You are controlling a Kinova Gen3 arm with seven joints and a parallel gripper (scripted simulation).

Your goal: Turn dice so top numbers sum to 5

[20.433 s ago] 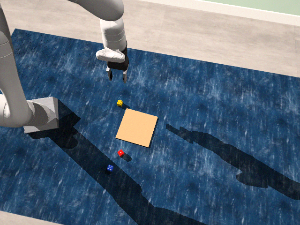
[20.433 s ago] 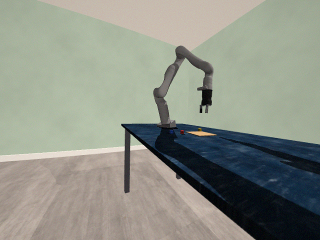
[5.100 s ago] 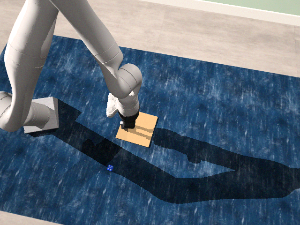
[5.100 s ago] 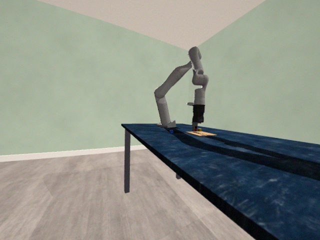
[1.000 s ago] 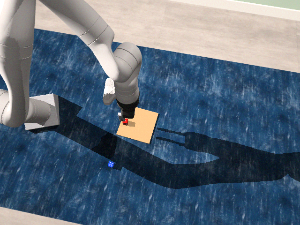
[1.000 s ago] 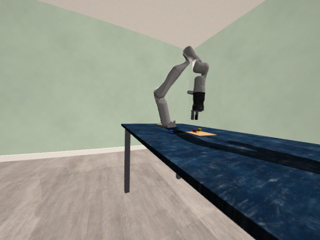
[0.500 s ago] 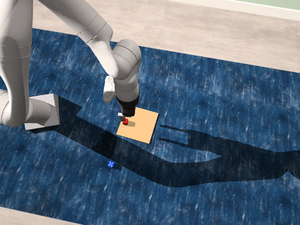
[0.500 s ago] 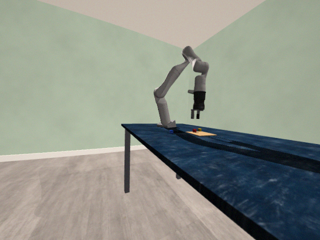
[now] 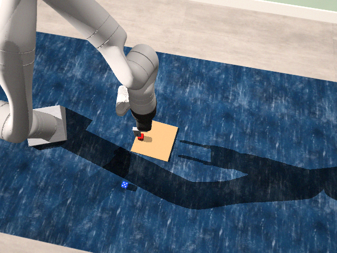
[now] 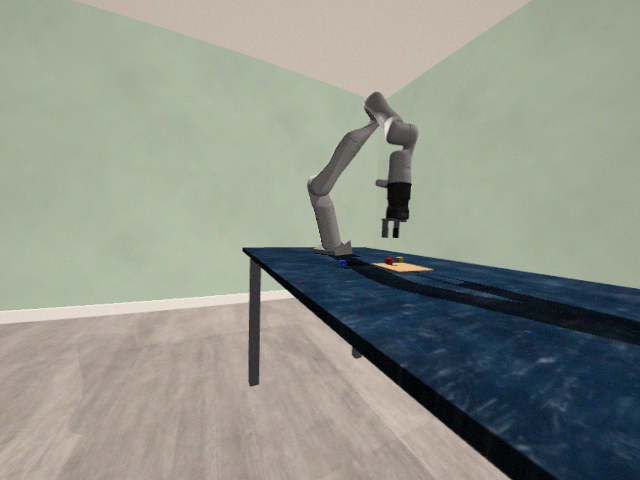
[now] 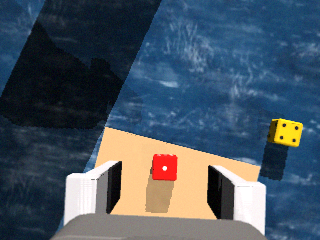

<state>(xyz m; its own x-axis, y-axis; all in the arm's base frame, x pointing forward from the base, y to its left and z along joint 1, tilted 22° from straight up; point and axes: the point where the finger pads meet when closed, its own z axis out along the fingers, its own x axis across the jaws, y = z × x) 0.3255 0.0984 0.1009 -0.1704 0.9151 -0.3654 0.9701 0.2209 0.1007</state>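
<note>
Right now the blue die is 180 mm to the right of my hand and 100 mm below it. Also, from my hand: red die: 100 mm below; then tan mat: 110 mm below, 50 mm ahead, 10 mm to the left; then yellow die: 100 mm below, 90 mm to the left, 50 mm behind.
</note>
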